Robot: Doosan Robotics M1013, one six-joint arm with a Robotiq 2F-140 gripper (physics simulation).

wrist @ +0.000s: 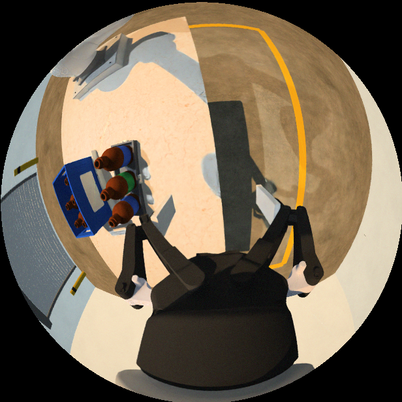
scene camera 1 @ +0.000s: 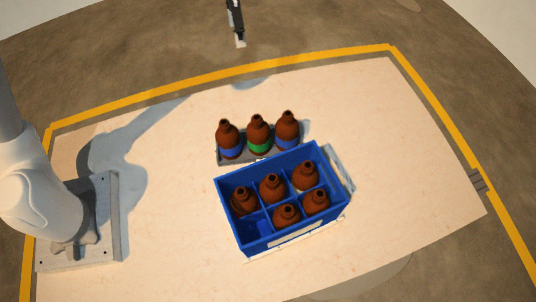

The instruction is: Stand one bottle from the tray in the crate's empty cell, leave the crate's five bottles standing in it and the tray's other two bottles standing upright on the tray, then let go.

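Places are measured from the arm's base along level axes (x ahead, y left, z up), in metres.
Pixels of known places: gripper, fingertip midpoint: [scene camera 1: 237,35]; arm's base, origin of the base link: [scene camera 1: 74,222].
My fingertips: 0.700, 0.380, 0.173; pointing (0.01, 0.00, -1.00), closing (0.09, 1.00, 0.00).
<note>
Ahead of a thing's pixels: the offset from my fingertips to its top centre, as dx, dy, dz. "*": to the spot under its first point. Level surfaces: height alone.
My gripper [scene camera 1: 240,42] [wrist: 214,198] is open and empty, off beyond the tray on the side away from the crate, touching no bottle. Three brown bottles stand upright on the grey tray @[* -0.152, -0.325, -0.212] [scene camera 1: 227,161] [wrist: 136,146]: a blue-banded bottle @[-0.128, -0.277, -0.077] [scene camera 1: 227,140] [wrist: 115,157] at the left in the scene view, a green-banded bottle @[-0.037, -0.296, -0.077] [scene camera 1: 258,136] [wrist: 119,186] in the middle, and another blue-banded bottle @[+0.049, -0.315, -0.077] [scene camera 1: 287,131] [wrist: 125,210] at the right. The blue crate @[* -0.161, -0.626, -0.106] [scene camera 1: 253,248] [wrist: 102,216] holds five standing brown bottles. Its front-left cell @[* -0.155, -0.554, -0.229] [scene camera 1: 250,231] is empty in the scene view.
The crate stands close beside the tray. The robot's base plate [scene camera 1: 116,220] [wrist: 120,57] is at the left in the scene view. A yellow line [scene camera 1: 220,75] [wrist: 301,150] runs on the floor around the pale work surface @[dz -0.237] [scene camera 1: 170,200] [wrist: 150,110].
</note>
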